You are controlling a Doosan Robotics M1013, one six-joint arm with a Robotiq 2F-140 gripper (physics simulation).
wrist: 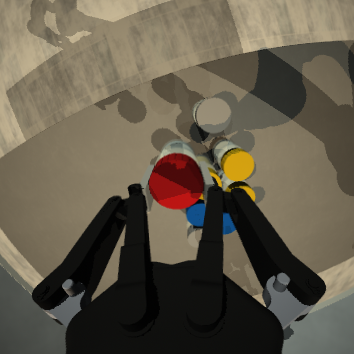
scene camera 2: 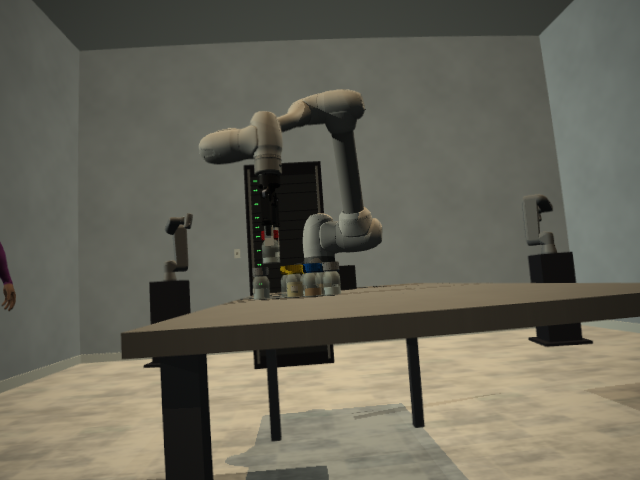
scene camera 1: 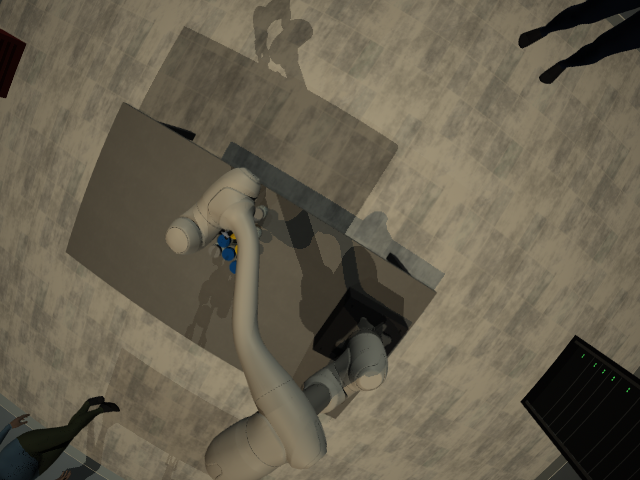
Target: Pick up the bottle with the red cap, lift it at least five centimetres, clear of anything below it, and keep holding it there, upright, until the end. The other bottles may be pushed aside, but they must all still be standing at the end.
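Places are measured from the arm's base along level axes (x ahead, y left, z up), in millimetres.
Where they show: gripper, fingertip midpoint: (wrist: 177, 172) (scene camera 2: 272, 246); arm's base at its link origin: (scene camera 1: 363, 341).
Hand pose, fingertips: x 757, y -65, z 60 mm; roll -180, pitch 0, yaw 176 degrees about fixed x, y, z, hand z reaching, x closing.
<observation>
Each offset is from my fingertips to the top centre of the thing. Level surfaces: height alone.
The bottle with the red cap {dy -6, dx +0, dz +51 mm} (scene camera 2: 270, 253) (wrist: 176, 181) is upright between the fingertips of my gripper (scene camera 2: 269, 235) (wrist: 177, 172), which is shut on it around the cap. In scene camera 2 its base is well above the table, at about the height of the other bottles' caps or slightly above. The arm hides it in scene camera 1. Below and beside it stand a yellow-capped bottle (scene camera 2: 293, 285) (wrist: 238, 165), a blue-capped bottle {dy +117, dx -27, dz -62 mm} (scene camera 2: 312, 283), a pale-capped bottle {dy +180, dx -22, dz -62 mm} (scene camera 2: 331, 281) at the right and a grey-capped bottle {dy -61, dx -64, dz -62 mm} (scene camera 2: 261, 285) at the left. Those that show in scene camera 2 look upright.
The bottles stand on the brown table {dz -167 mm} (scene camera 1: 155, 170) (scene camera 2: 413, 304). In the wrist view a pale-capped bottle (wrist: 213, 115) stands apart from the yellow and blue caps, which a finger partly covers. A black box (scene camera 1: 333, 322) with a second, smaller arm (scene camera 1: 368, 356) is near the table's other end.
</observation>
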